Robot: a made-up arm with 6 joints.
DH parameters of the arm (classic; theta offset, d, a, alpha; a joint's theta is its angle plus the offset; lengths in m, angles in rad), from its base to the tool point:
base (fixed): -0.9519 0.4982 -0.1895 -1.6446
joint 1: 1.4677 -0.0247 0 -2.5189
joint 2: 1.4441 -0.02 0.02 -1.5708
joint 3: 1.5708 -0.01 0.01 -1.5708
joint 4: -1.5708 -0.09 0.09 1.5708
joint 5: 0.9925 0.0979 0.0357 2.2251
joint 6: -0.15 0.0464 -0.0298 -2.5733
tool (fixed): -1.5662 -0.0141 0 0
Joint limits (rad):
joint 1: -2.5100..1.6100
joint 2: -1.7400..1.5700
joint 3: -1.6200..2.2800
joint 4: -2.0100..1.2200
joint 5: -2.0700..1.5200
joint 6: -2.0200..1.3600
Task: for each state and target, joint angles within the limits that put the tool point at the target. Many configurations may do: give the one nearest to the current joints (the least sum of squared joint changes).
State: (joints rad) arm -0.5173 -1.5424 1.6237 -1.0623 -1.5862 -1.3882
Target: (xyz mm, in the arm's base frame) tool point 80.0 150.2 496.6
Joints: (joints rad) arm -0.7011 -1.4452 1.8211 -0.8907 -1.6848 -1.2890
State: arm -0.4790 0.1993 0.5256 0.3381 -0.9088 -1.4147
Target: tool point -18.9 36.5 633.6
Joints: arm -0.1673 0.1045 0.8944 0.5038 -1.4789 -0.8843
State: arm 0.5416 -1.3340 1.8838 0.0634 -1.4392 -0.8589
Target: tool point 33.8 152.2 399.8
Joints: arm 0.5741 -1.5366 2.0008 -0.4410 -1.6918 -0.8655
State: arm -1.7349 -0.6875 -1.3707 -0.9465 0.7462 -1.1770
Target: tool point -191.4 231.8 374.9
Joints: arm -1.5026 -0.7882 -1.6200 -1.0966 0.2053 -1.3633
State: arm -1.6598 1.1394 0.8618 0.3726 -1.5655 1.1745
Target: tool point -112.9 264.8 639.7
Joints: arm -1.0935 0.6692 0.7437 0.4227 -1.5686 1.3600
